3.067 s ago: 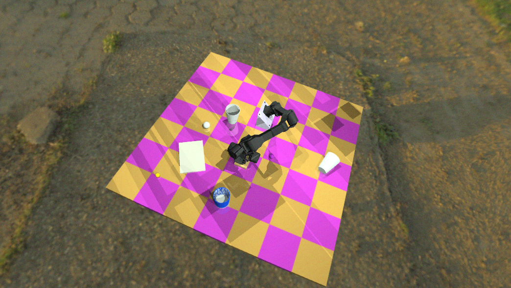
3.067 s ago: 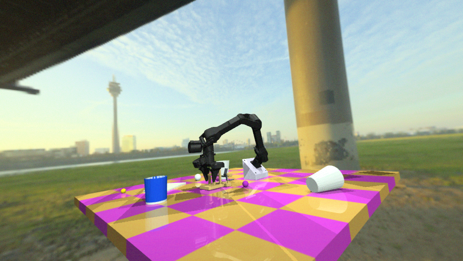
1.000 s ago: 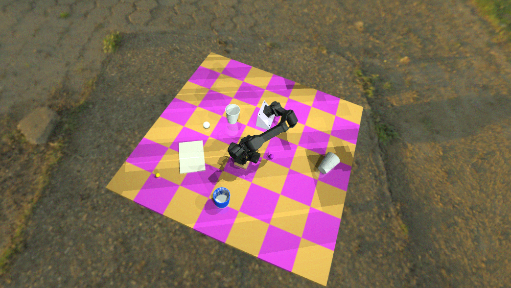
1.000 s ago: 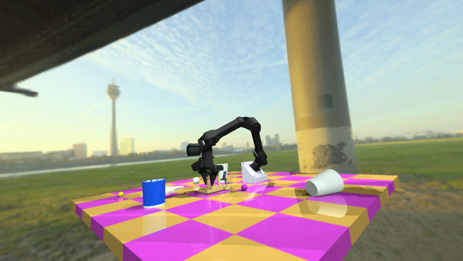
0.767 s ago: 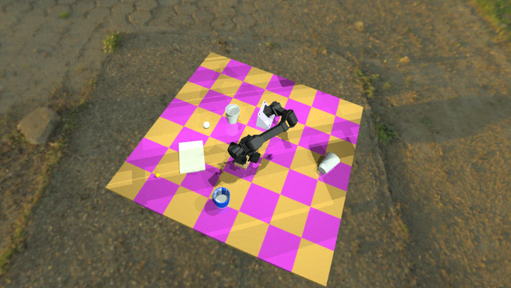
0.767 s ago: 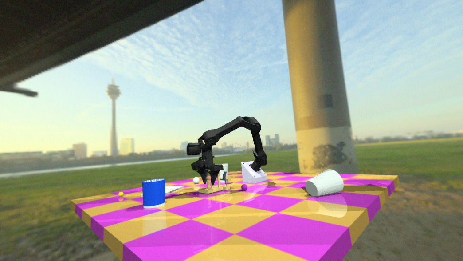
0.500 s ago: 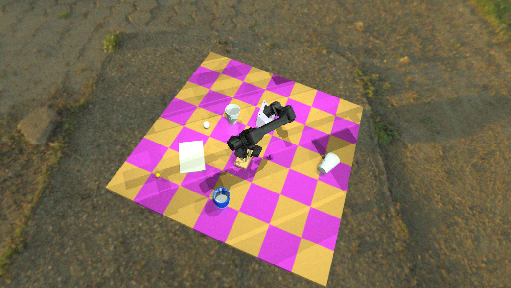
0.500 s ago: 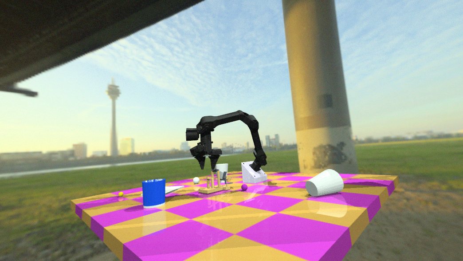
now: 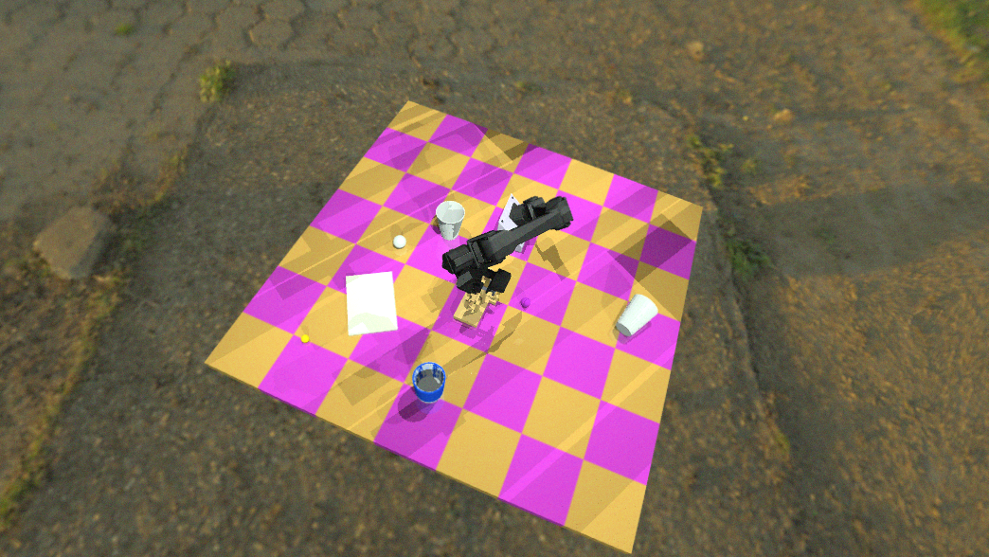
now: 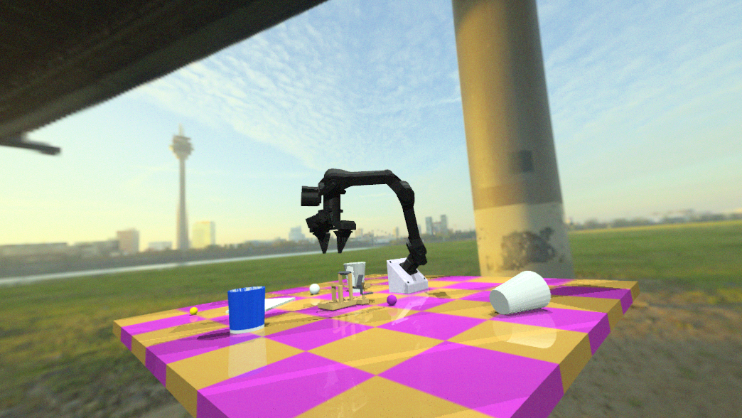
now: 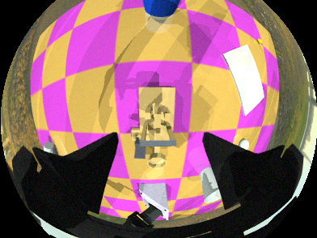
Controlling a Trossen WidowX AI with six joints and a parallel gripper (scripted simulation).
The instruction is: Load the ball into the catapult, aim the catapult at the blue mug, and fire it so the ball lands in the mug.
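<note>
Right now the purple ball is 90 mm behind my gripper tip, 160 mm to the left of it and 160 mm below it. Round my gripper tip: blue mug (270 mm ahead, 40 mm to the right, 140 mm below); then wooden catapult (70 mm behind, 30 mm to the left, 120 mm below); then white slab (60 mm ahead, 310 mm to the right, 170 mm below).
</note>
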